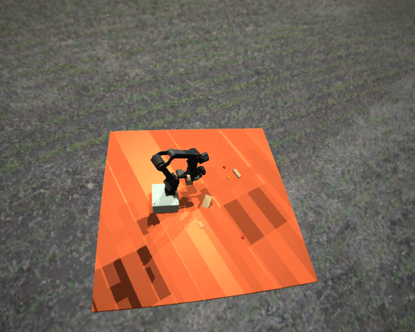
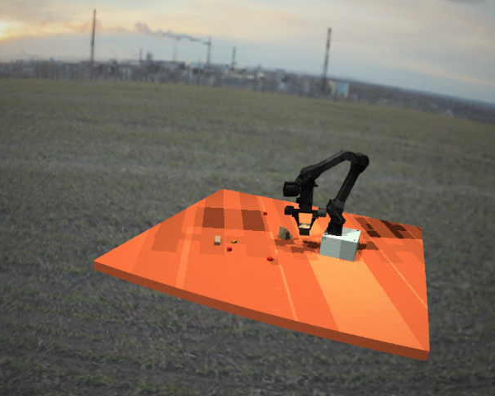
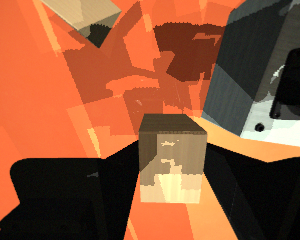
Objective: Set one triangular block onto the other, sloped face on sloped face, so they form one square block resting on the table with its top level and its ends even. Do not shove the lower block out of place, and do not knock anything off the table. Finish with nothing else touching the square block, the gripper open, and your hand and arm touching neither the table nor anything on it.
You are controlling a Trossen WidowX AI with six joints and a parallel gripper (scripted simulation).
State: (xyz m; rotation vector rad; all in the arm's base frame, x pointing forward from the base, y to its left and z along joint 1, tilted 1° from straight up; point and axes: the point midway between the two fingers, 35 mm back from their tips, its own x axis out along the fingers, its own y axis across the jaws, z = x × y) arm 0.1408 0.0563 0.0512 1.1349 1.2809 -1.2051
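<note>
My gripper tip is 28 cm to the left of the tan block, 11 cm above it and 2 cm short of it. The rest, counted from my gripper tip: tan triangular block (1 cm above); then tan bar (39 cm ahead, 10 cm below, 6 cm to the left); then yellow cube (31 cm ahead, 10 cm below, 3 cm to the left).
</note>
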